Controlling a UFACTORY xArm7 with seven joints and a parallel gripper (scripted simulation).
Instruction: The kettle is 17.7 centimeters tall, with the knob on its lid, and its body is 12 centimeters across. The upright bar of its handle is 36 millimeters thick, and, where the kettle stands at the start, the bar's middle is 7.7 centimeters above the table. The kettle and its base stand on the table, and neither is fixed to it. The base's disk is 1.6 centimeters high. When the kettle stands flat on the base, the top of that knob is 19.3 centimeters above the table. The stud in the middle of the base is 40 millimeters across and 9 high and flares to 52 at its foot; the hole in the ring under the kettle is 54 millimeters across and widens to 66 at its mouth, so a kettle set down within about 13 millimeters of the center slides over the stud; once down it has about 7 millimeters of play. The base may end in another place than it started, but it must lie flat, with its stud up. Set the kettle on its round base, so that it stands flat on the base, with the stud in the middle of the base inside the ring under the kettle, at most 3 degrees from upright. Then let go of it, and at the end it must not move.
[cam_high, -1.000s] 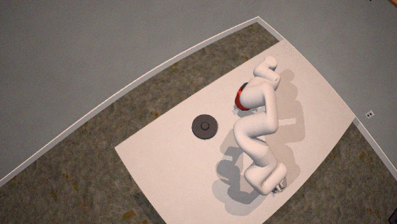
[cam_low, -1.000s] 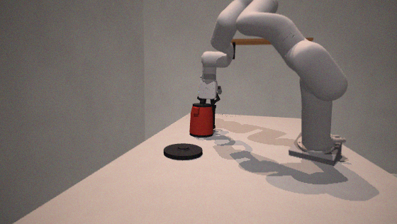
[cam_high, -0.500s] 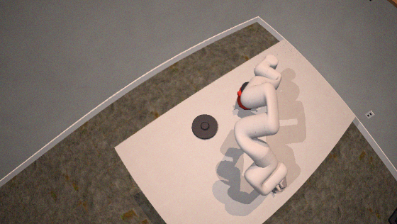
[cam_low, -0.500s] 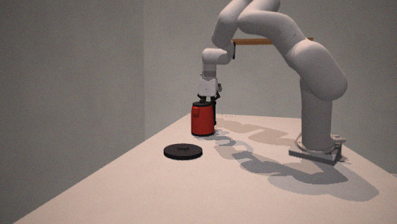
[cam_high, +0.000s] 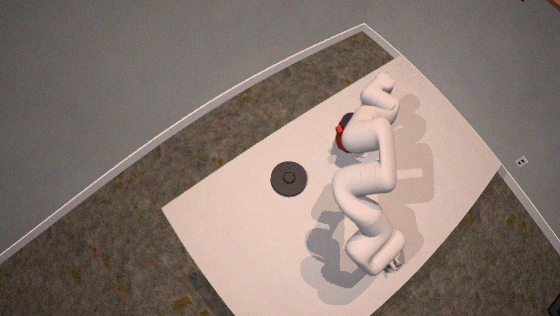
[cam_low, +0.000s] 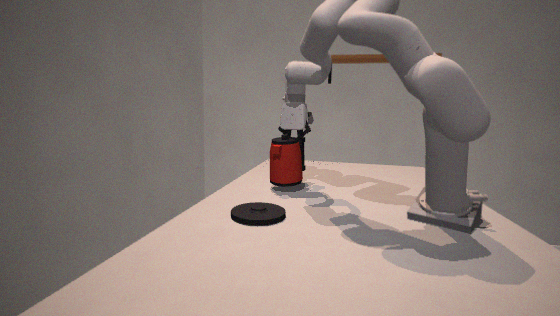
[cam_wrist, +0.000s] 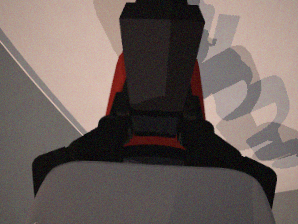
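My gripper is now 5 cm above the red kettle, 3 cm to the right of it and 1 cm short of it. Round my hand: round black base: 37 cm to the left, 16 cm below, 1 cm behind.
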